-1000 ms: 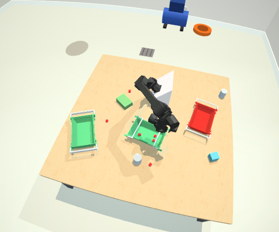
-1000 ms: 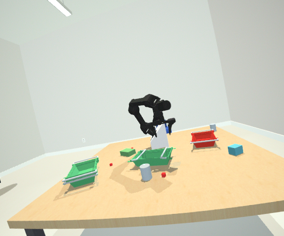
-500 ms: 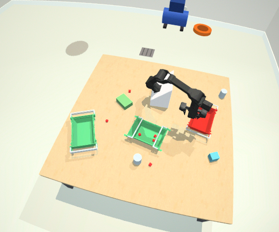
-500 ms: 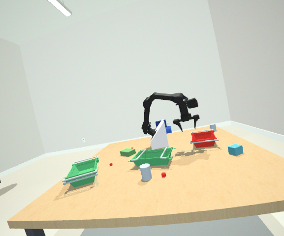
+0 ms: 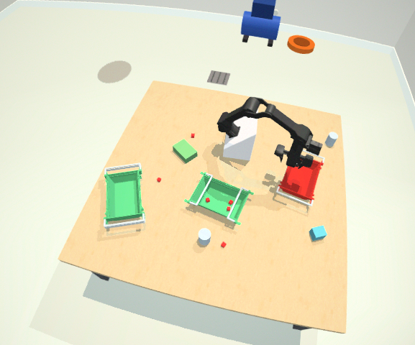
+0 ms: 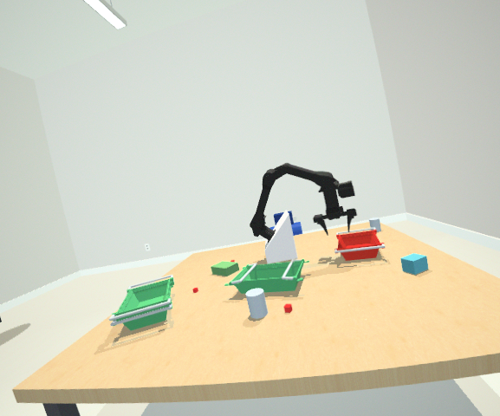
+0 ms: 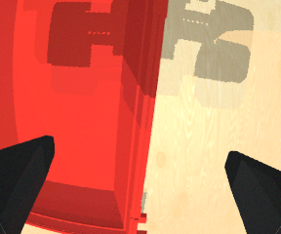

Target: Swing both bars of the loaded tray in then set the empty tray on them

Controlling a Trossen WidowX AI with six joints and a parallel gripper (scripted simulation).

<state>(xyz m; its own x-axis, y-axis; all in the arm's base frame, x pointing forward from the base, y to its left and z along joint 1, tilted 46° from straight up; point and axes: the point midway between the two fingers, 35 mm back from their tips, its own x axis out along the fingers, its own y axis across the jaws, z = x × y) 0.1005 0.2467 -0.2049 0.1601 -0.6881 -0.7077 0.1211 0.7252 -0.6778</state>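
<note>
The red tray lies 80 mm to the left of my gripper tip, 50 mm below it and 10 mm ahead of it. From my gripper tip the other things lie so: cyan cube 290 mm ahead, 200 mm to the left, 70 mm below; then flat green block 560 mm to the right, 70 mm below, 30 mm ahead.
</note>
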